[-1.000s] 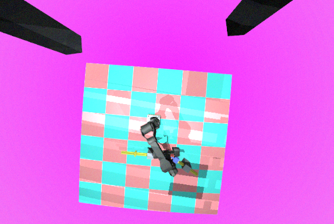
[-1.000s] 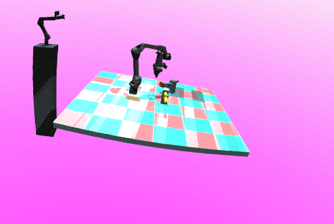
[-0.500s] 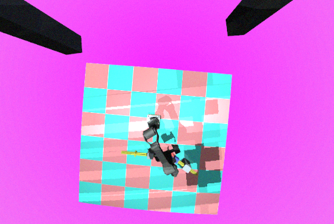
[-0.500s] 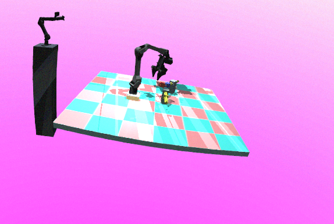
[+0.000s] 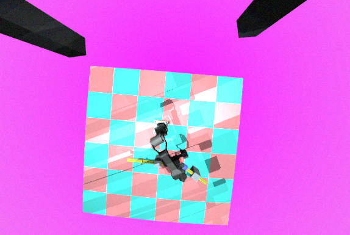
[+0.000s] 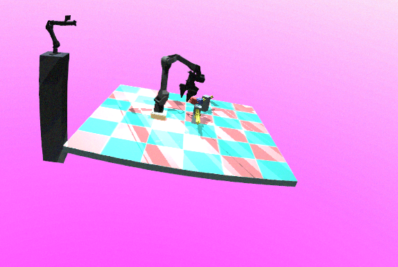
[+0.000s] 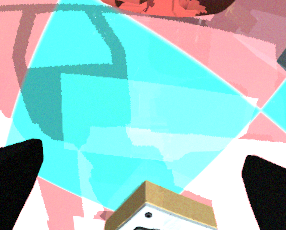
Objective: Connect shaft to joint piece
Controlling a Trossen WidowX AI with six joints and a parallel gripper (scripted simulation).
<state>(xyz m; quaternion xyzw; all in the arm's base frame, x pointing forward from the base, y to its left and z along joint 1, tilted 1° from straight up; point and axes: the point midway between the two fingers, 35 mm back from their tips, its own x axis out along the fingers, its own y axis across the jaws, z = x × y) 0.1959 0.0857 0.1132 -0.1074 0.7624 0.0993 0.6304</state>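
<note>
Right now the red joint piece is 80 mm ahead of my gripper tip, 20 mm to the left of it and 10 mm below it.
</note>
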